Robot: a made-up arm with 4 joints.
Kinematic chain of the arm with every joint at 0, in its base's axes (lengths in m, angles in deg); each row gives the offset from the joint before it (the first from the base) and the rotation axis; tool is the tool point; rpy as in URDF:
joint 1: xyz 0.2 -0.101 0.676 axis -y
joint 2: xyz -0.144 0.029 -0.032 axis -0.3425 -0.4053 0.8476
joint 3: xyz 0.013 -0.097 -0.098 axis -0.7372 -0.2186 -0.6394
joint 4: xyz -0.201 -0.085 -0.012 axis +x
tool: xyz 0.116 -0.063 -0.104 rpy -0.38 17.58 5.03
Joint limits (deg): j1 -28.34..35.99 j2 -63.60..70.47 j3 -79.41..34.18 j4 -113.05..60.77
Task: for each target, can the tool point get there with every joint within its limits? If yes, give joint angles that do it. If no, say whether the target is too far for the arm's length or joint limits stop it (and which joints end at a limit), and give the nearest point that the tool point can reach.
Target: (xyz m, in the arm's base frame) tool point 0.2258 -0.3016 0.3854
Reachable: yes | joints 13.05 15.64 -62.71 -39.12
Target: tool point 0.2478 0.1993 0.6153
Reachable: no: joint limits stop it (at a limit: joint 1, joint 2, joint 3, joint 4) | nearest point 0.3426 -0.1218 0.5548 | short by 0.340 m
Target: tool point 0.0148 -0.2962 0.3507
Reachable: yes | joints 16.34 -33.58 -57.60 -94.69
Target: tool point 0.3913 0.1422 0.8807
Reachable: no: joint limits stop it (at a limit: joint 1, joint 2, joint 3, joint 4) | nearest point 0.3710 -0.1218 0.7521 | short by 0.294 m
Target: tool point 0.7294 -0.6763 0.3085
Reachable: no: too far | nearest point 0.3494 -0.3175 0.4653 | short by 0.546 m
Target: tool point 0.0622 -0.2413 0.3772
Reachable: yes | joints 8.29 7.24 -28.10 32.39
